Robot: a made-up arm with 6 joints. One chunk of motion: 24 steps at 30 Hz.
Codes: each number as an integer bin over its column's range. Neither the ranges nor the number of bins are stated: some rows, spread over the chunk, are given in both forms.
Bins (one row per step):
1: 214 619 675 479 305 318
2: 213 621 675 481 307 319
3: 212 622 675 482 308 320
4: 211 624 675 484 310 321
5: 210 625 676 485 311 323
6: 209 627 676 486 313 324
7: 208 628 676 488 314 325
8: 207 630 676 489 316 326
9: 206 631 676 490 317 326
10: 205 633 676 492 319 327
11: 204 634 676 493 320 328
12: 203 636 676 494 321 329
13: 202 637 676 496 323 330
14: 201 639 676 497 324 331
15: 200 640 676 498 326 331
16: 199 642 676 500 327 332
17: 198 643 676 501 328 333
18: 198 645 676 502 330 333
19: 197 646 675 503 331 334
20: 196 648 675 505 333 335
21: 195 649 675 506 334 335
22: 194 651 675 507 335 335
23: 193 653 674 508 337 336
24: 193 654 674 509 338 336
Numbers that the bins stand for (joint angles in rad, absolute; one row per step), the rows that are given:
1: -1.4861 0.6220 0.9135 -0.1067 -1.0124 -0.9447
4: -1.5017 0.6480 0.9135 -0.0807 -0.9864 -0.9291
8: -1.5225 0.6793 0.9187 -0.0547 -0.9552 -0.9031
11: -1.5381 0.7001 0.9187 -0.0338 -0.9343 -0.8927
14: -1.5538 0.7261 0.9187 -0.0130 -0.9135 -0.8771
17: -1.5694 0.7469 0.9187 0.0078 -0.8927 -0.8667
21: -1.5850 0.7782 0.9135 0.0338 -0.8615 -0.8563
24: -1.5954 0.8042 0.9083 0.0494 -0.8406 -0.8511
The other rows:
2: -1.4913 0.6324 0.9135 -0.0963 -1.0020 -0.9395
3: -1.4965 0.6376 0.9135 -0.0911 -0.9968 -0.9343
5: -1.5069 0.6533 0.9187 -0.0755 -0.9812 -0.9187
6: -1.5121 0.6637 0.9187 -0.0703 -0.9708 -0.9135
7: -1.5173 0.6689 0.9187 -0.0599 -0.9656 -0.9083
9: -1.5277 0.6845 0.9187 -0.0494 -0.9499 -0.9031
10: -1.5329 0.6949 0.9187 -0.0390 -0.9395 -0.8979
12: -1.5433 0.7105 0.9187 -0.0286 -0.9291 -0.8875
13: -1.5485 0.7157 0.9187 -0.0182 -0.9187 -0.8823
15: -1.5590 0.7313 0.9187 -0.0078 -0.9031 -0.8771
16: -1.5642 0.7417 0.9187 0.0026 -0.8979 -0.8719
18: -1.5694 0.7574 0.9187 0.0130 -0.8823 -0.8667
19: -1.5746 0.7626 0.9135 0.0182 -0.8771 -0.8615
20: -1.5798 0.7730 0.9135 0.0286 -0.8667 -0.8563
22: -1.5902 0.7886 0.9135 0.0390 -0.8563 -0.8563
23: -1.5954 0.7990 0.9083 0.0442 -0.8458 -0.8511

